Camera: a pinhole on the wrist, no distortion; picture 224 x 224 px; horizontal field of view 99.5 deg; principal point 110.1 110.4 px. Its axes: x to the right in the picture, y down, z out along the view. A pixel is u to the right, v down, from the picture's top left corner.
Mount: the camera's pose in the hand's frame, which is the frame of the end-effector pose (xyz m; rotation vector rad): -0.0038 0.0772 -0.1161 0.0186 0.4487 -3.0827
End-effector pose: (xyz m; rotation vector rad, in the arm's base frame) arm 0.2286 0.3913 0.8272 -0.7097 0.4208 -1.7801
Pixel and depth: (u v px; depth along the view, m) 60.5 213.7 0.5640
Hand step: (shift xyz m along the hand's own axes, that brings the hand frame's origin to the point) 0.3037 -0.6652 0.2540
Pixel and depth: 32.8 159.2 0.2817
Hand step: 0.2275 -0.1365 0.1162
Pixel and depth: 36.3 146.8 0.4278
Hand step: 0.3302 -0.1940 0.2523
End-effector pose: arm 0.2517 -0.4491 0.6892 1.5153 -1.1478 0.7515
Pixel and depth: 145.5 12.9 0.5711
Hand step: -0.2378 0.4719 0.5952
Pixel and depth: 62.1 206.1 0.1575
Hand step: 0.0791 -0.1181 -0.0092
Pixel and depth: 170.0 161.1 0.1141
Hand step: -0.0751 -0.0156 -0.0252
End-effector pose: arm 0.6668 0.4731 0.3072 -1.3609 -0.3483 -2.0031
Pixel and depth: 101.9 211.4 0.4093
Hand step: 0.0404 -0.4564 0.1525
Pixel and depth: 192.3 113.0 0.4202
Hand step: -0.3710 -0.0625 0.2777
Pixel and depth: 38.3 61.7 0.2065
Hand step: 0.1479 0.1237 0.1145
